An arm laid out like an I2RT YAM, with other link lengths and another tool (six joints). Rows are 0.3 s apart.
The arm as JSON. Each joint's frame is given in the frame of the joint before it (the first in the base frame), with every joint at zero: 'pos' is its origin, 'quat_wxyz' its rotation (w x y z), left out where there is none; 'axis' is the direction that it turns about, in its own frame. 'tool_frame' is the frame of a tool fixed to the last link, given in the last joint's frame.
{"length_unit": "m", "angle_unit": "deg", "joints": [
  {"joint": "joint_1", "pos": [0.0, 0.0, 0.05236], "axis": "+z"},
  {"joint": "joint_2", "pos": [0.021, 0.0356, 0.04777], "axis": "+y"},
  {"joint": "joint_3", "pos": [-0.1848, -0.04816, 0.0], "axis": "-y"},
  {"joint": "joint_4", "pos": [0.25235, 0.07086, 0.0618], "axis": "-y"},
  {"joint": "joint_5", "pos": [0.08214, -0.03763, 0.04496], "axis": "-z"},
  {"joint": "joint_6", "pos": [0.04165, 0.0, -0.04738], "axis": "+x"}
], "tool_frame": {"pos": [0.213, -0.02, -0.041], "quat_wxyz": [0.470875, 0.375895, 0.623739, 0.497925]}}
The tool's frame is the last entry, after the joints.
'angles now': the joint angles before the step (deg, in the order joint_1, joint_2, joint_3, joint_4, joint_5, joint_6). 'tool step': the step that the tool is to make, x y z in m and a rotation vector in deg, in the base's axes. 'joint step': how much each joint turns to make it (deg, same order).
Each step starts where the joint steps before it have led.
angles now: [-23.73, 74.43, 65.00, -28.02, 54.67, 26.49]
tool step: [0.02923, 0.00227, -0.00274, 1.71, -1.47, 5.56]
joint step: [-0.14, 0.80, 0.78, 2.72, -5.88, -2.61]
